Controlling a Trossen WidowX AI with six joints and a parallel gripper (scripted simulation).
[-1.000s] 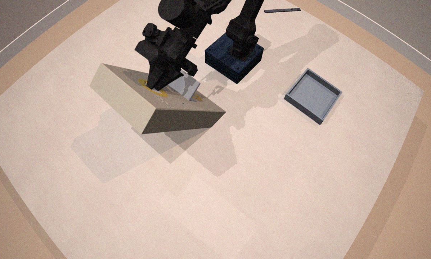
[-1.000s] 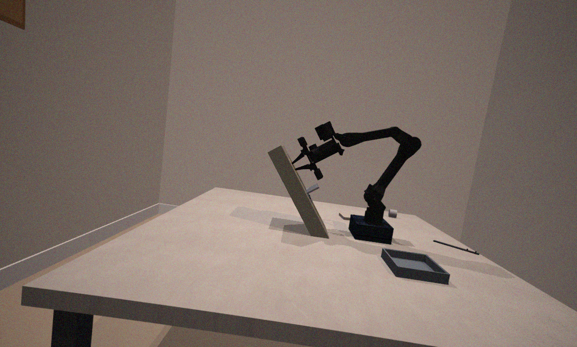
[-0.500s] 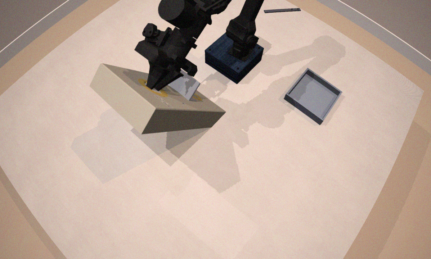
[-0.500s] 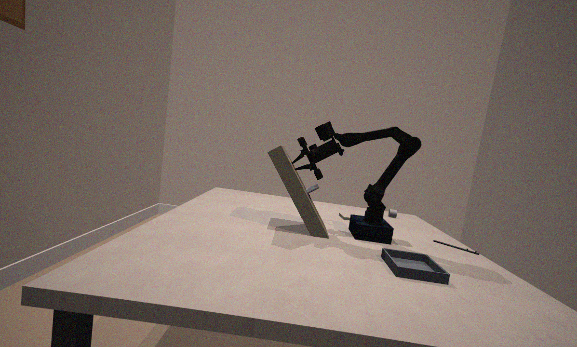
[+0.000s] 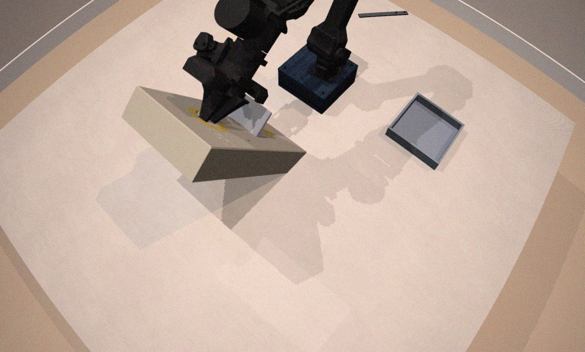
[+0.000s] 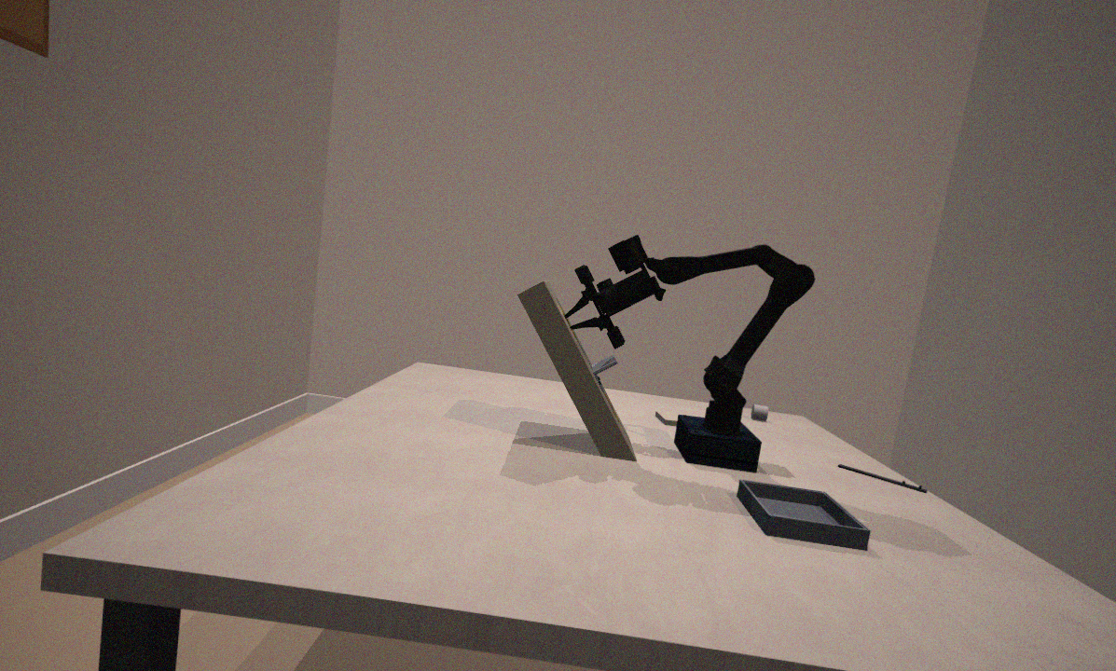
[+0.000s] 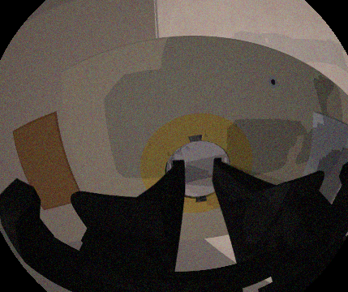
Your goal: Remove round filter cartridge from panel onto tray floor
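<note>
The filter cartridge is 1 cm ahead of my gripper tip and 1 cm below it. Round my gripper tip: tray (38 cm behind, 34 cm to the left, 24 cm below); service panel (4 cm behind, 1 cm to the left, 8 cm below).
</note>
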